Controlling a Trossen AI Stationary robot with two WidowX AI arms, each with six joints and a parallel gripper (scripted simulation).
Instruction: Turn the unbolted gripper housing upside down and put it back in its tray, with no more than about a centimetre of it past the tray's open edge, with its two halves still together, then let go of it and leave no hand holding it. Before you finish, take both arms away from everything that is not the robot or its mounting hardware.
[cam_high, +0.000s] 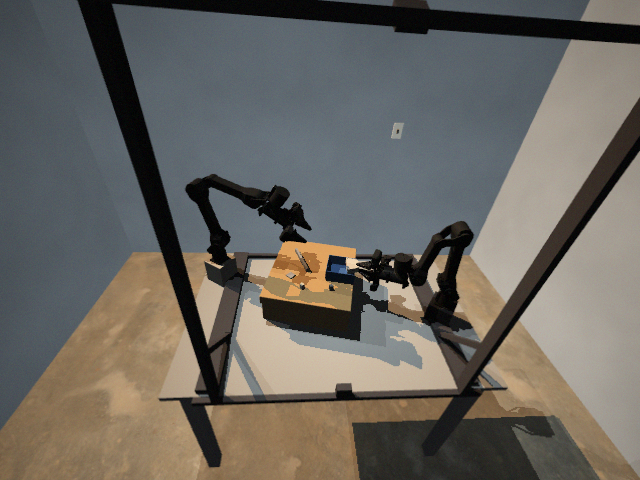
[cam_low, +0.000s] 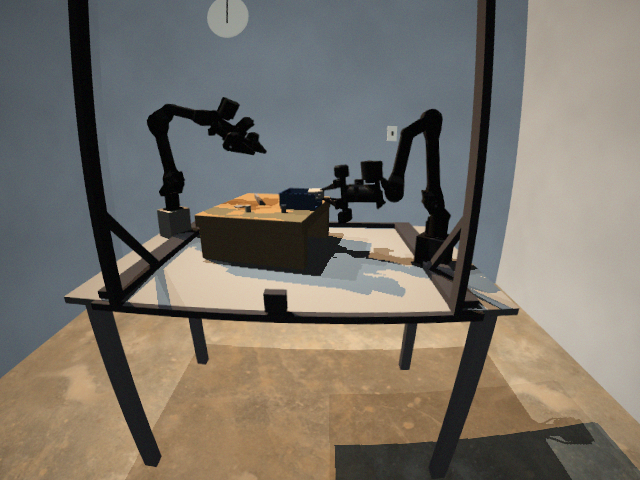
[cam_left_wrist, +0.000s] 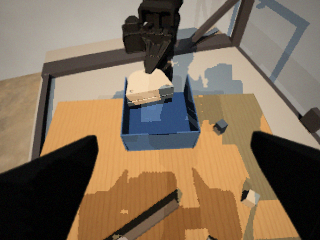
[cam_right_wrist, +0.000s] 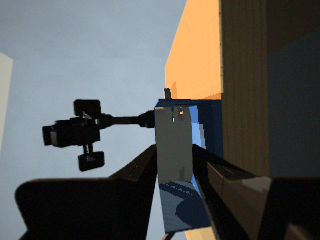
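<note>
My right hand is 10 mm short of the white gripper housing and 50 mm to the right of it. Round my right hand: grey rod (30 mm ahead, 280 mm to the left, 40 mm below); wooden block (10 mm behind, 220 mm to the left, 110 mm below); gripper housing half (10 mm ahead, 50 mm to the left, 10 mm below).
</note>
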